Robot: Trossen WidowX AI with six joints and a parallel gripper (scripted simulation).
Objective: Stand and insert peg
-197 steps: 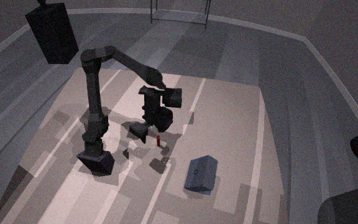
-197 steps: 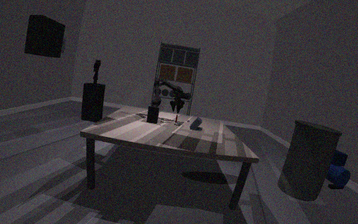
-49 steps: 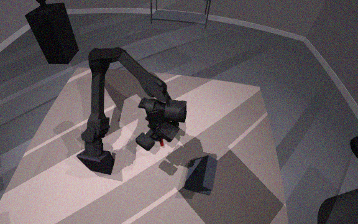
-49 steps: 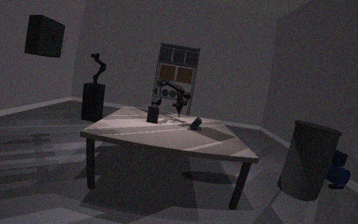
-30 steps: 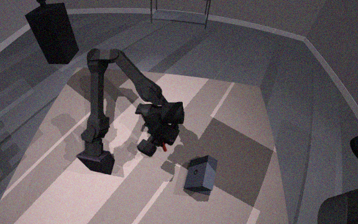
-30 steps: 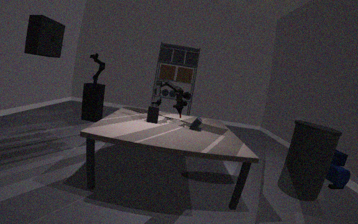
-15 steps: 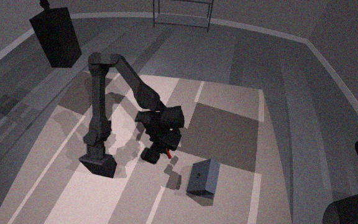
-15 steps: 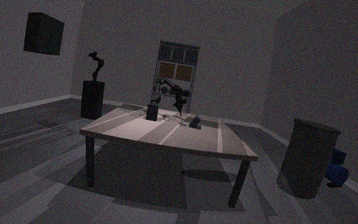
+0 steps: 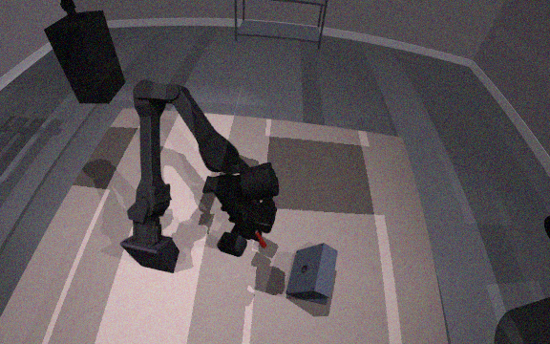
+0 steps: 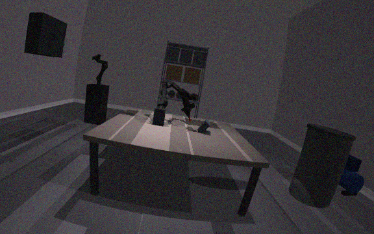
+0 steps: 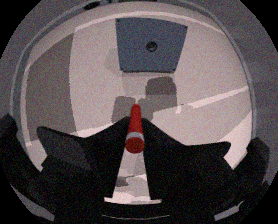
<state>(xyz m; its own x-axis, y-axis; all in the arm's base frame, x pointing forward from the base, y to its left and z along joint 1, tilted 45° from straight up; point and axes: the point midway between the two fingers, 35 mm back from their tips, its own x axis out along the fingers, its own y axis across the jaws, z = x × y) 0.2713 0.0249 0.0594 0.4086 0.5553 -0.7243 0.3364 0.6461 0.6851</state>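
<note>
Right now my gripper tip is 15 cm short of the sloped panel, 7 cm to the left of it and 5 cm above it. Round my gripper tip: red peg 1 cm behind, 2 cm above.
</note>
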